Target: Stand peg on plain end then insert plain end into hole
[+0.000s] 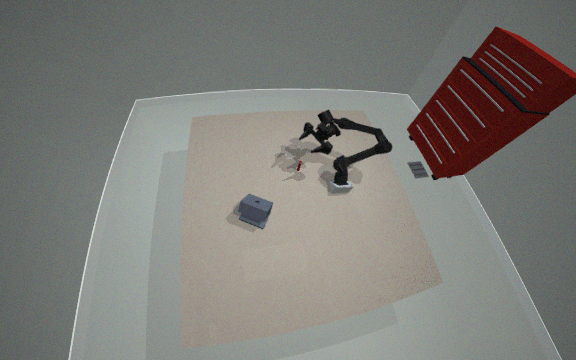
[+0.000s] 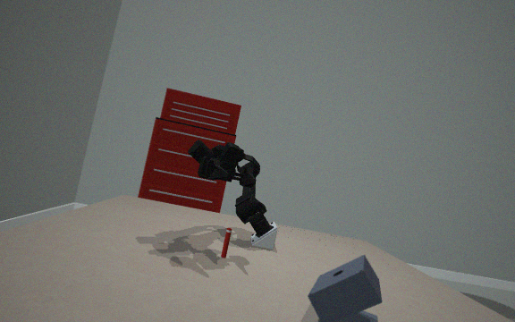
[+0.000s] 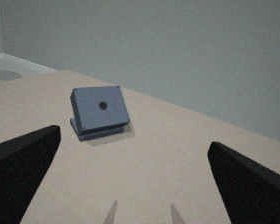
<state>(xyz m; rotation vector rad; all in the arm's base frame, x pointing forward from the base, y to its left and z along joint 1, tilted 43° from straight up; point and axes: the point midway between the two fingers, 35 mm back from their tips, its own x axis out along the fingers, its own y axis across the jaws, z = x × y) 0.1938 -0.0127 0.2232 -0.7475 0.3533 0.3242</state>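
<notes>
My gripper tip is 170 mm above the red peg and 10 mm to the left of it. The rest, counted from my gripper tip: grey sloped panel 270 mm ahead, 210 mm to the left, 150 mm below.
</notes>
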